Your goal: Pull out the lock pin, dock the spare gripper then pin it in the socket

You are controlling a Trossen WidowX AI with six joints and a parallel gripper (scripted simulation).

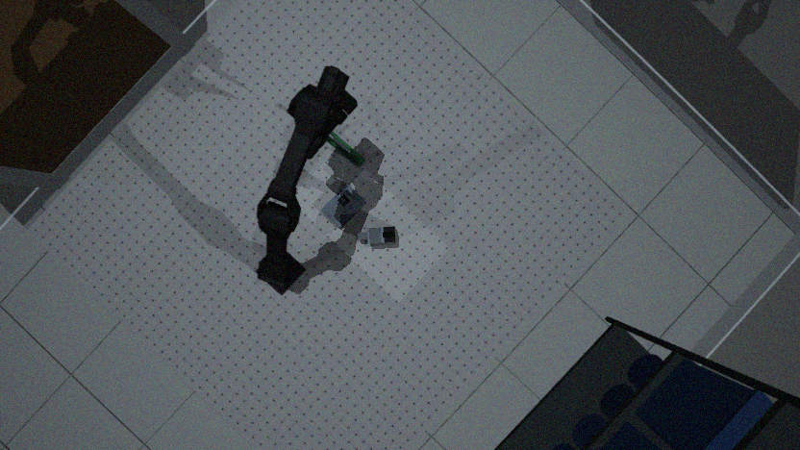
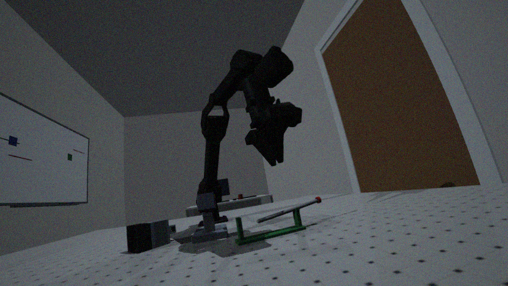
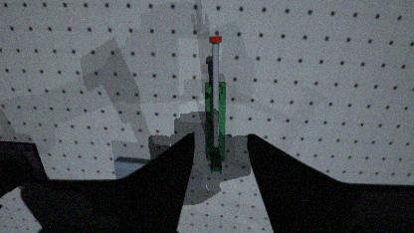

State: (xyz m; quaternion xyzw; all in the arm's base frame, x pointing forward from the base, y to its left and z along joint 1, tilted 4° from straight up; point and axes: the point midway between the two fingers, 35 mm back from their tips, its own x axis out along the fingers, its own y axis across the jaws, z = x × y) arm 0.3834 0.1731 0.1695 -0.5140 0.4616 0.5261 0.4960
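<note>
The green rack lies 4 cm to the right of my gripper tip and 12 cm below it. From my gripper tip the other things lie so: spare gripper: 11 cm behind, 29 cm to the right, 11 cm below; grey mount: 11 cm behind, 16 cm to the right, 9 cm below.
</note>
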